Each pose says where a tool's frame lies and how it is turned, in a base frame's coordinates. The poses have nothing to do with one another.
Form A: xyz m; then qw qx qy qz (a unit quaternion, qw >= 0).
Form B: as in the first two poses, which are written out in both.
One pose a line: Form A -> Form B
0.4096, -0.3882, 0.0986, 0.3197, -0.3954, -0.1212, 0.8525 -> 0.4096, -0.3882, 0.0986, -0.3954, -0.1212, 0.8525, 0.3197
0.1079, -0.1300, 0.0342, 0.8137, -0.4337, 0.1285, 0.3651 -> 0.1079, -0.1300, 0.0342, -0.4337, 0.1285, 0.3651, 0.8137
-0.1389, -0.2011, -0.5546, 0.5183, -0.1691, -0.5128, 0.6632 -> -0.1389, -0.2011, -0.5546, -0.1691, -0.5128, 0.6632, 0.5183
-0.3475, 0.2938, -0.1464, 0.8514, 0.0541, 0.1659, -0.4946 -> -0.3475, 0.2938, -0.1464, 0.0541, 0.1659, -0.4946, 0.8514
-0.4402, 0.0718, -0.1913, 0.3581, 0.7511, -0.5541, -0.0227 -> -0.4402, 0.0718, -0.1913, 0.7511, -0.5541, -0.0227, 0.3581
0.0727, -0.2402, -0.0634, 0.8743, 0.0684, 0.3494, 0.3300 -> 0.0727, -0.2402, -0.0634, 0.0684, 0.3494, 0.3300, 0.8743
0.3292, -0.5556, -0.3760, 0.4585, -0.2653, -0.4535, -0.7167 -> 0.3292, -0.5556, -0.3760, -0.2653, -0.4535, -0.7167, 0.4585
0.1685, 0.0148, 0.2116, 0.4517, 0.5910, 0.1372, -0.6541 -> 0.1685, 0.0148, 0.2116, 0.5910, 0.1372, -0.6541, 0.4517
